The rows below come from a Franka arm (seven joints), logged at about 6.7 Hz.
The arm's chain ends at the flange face. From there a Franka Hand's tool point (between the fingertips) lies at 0.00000 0.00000 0.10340 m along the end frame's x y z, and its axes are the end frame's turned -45 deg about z.
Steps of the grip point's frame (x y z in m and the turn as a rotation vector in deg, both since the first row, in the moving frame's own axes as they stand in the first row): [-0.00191 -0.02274 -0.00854 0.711 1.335 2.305]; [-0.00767 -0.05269 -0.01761 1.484 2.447 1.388]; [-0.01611 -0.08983 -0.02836 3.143 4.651 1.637]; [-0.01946 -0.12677 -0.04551 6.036 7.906 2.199]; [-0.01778 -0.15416 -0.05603 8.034 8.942 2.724]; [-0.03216 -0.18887 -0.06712 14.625 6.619 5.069]
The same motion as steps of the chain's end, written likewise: [-0.01828 -0.01214 -0.00850 1.447 0.441 2.305]; [-0.04397 -0.02684 -0.01748 2.780 0.681 1.388]; [-0.07697 -0.04223 -0.02786 5.511 1.066 1.637]; [-0.10611 -0.05823 -0.04396 9.858 1.322 2.199]; [-0.12324 -0.07497 -0.05376 12.004 0.642 2.724]; [-0.14741 -0.08364 -0.06309 15.022 -5.661 5.069]
